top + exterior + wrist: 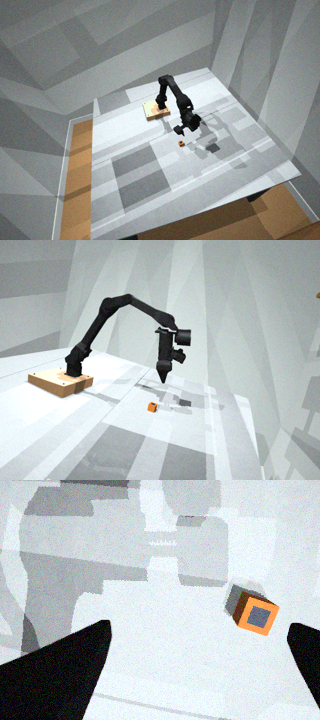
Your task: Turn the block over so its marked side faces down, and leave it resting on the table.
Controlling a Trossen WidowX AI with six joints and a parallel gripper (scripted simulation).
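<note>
My gripper tip is 10 mm past the small orange block, 60 mm to the left of it and 110 mm above it.
</note>
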